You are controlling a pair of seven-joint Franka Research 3 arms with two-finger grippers.
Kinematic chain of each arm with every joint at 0, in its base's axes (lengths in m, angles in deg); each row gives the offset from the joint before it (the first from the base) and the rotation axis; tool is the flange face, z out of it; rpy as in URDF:
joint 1: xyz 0 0 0.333 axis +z
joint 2: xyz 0 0 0 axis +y
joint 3: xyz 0 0 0.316 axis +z
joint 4: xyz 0.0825 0 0 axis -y
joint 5: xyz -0.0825 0 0.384 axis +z
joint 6: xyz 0 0 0 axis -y
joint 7: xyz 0.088 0 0 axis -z
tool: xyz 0 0 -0.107 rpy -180 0 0
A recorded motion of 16 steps. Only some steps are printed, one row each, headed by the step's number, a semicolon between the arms.
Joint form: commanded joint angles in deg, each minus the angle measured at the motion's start. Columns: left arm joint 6, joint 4, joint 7, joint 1, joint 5, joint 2, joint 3; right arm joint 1, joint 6, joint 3, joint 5, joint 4, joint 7, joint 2.
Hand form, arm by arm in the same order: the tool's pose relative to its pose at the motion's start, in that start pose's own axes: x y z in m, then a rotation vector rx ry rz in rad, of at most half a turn. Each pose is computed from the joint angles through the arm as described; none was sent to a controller.
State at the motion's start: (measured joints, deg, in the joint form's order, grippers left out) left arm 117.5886 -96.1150 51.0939 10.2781 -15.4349 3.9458 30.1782; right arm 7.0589 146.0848 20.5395 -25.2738 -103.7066 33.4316 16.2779
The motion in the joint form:
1: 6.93 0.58 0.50 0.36 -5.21 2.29 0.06; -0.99 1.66 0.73 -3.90 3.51 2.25 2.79
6: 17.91 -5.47 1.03 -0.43 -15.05 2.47 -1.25; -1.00 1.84 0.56 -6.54 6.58 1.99 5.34
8: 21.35 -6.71 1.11 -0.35 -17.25 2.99 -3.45; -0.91 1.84 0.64 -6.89 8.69 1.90 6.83
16: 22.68 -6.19 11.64 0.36 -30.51 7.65 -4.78; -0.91 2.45 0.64 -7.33 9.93 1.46 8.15
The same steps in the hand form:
1: 0.0110 -0.0122 0.0073 0.0450 0.1043 -0.0426; 0.0170 0.0017 0.0055 0.0001 0.0547 0.0051
6: 0.0106 -0.0020 0.0422 0.0326 0.2465 -0.1455; 0.0284 0.0039 0.0146 -0.0104 0.0779 -0.0207
8: 0.0207 0.0113 0.0565 0.0292 0.2796 -0.1527; 0.0364 0.0031 0.0175 -0.0043 0.0889 -0.0188
16: 0.0240 0.0132 0.1022 -0.0408 0.3514 -0.1316; 0.0402 0.0031 0.0235 0.0025 0.0975 -0.0265

